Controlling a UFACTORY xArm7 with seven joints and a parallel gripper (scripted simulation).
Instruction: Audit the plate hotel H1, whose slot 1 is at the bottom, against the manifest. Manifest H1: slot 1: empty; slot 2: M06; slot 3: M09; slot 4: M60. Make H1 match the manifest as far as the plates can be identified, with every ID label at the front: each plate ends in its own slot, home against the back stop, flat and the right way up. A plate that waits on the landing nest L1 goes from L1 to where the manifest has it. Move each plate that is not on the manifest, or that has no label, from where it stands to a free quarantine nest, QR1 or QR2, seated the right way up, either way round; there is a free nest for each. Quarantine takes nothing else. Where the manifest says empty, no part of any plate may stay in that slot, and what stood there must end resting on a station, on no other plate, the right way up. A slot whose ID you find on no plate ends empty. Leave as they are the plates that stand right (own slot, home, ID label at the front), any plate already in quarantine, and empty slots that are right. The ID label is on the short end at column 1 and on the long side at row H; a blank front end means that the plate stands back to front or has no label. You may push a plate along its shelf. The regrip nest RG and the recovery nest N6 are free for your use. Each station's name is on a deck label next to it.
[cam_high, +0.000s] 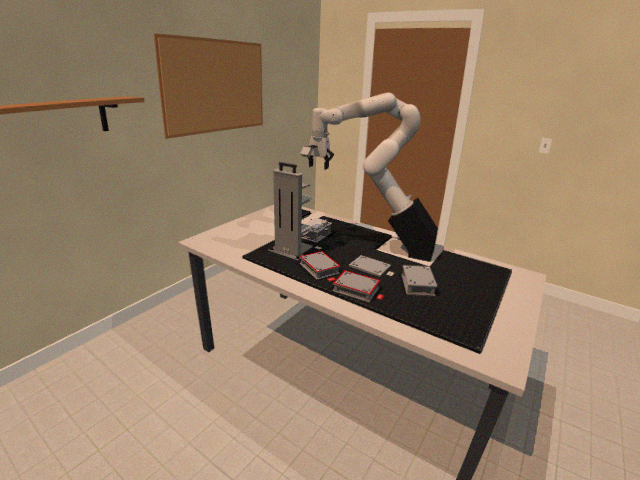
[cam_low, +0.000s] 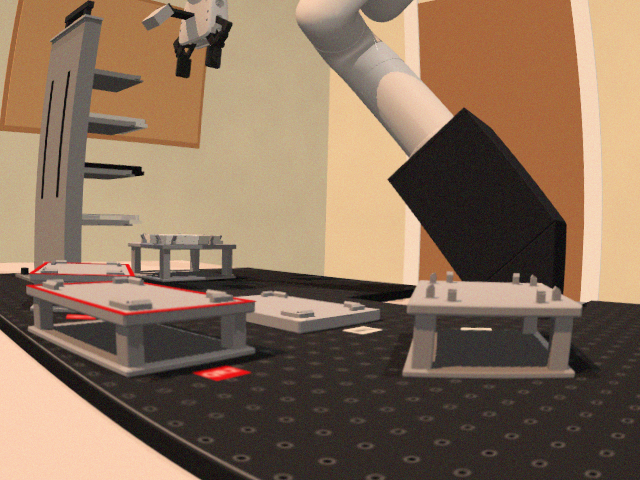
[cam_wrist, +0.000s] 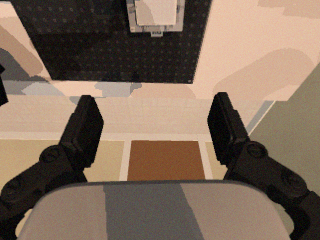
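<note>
Now: the pale plate 10 mm ahead of my hand and 320 mm below it. The rest, counted from my hand: hotel tower: 270 mm ahead, 40 mm to the left, 180 mm below; black plate: 190 mm ahead, 30 mm to the left, 210 mm below; clear plate: 190 mm ahead, 30 mm to the left, 290 mm below.
</note>
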